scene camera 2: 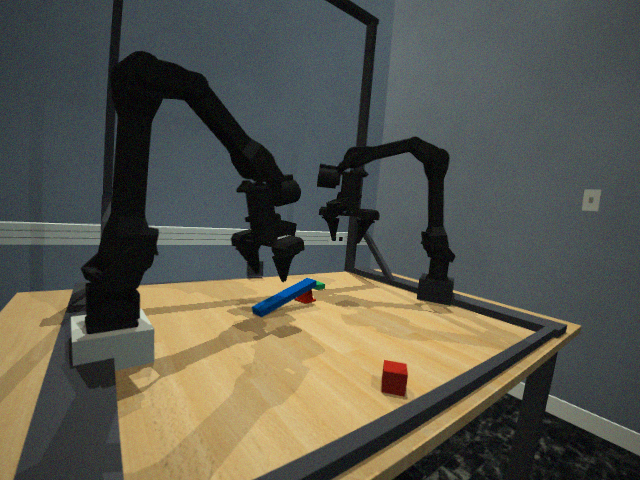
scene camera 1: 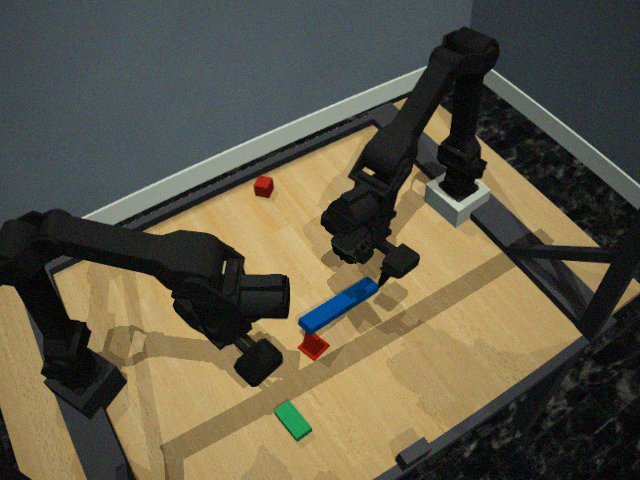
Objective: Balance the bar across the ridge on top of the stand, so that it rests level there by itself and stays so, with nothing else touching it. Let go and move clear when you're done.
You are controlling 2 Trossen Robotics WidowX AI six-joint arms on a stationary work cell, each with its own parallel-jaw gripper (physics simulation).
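Frame: origin at the left arm's base, x down, y ahead, z right, level; centimetres.
Where they show: left gripper, fingertip midpoint: [scene camera 2: 345, 241] [scene camera 1: 236, 356]; right gripper, fingertip midpoint: [scene camera 2: 270, 277] [scene camera 1: 361, 272]; left arm's base at its link origin: [scene camera 2: 437, 278] [scene camera 1: 79, 374]; right arm's base at its link origin: [scene camera 2: 111, 322] [scene camera 1: 458, 187].
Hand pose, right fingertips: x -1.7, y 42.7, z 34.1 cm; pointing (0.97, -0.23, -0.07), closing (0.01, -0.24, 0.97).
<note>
Each offset is from my right fingertips to the top centre of the thing.
The blue bar [scene camera 1: 338, 304] [scene camera 2: 285, 297] is tilted. Its lower end is down on the table, at the upper right in scene camera 1, and its raised end leans on the small red stand [scene camera 1: 313, 347] [scene camera 2: 306, 296]. The bar hides part of the stand and its ridge. My right gripper [scene camera 1: 369, 272] [scene camera 2: 269, 275] is open and empty, pointing down above the bar, towards its lower end, apart from it. My left gripper [scene camera 2: 345, 241] is open and empty, raised above the table to the left of the stand in scene camera 1, where its fingertips are hidden.
A green block {dx +6.7, dy -28.6, dz +2.0 cm} [scene camera 1: 293, 420] [scene camera 2: 320, 285] lies flat on the table, below the stand in scene camera 1. A red cube {dx +5.1, dy +14.8, dz -32.3 cm} [scene camera 1: 263, 187] [scene camera 2: 394, 378] stands near the wall-side frame rail [scene camera 1: 310, 144]. Dark frame beams edge the table.
</note>
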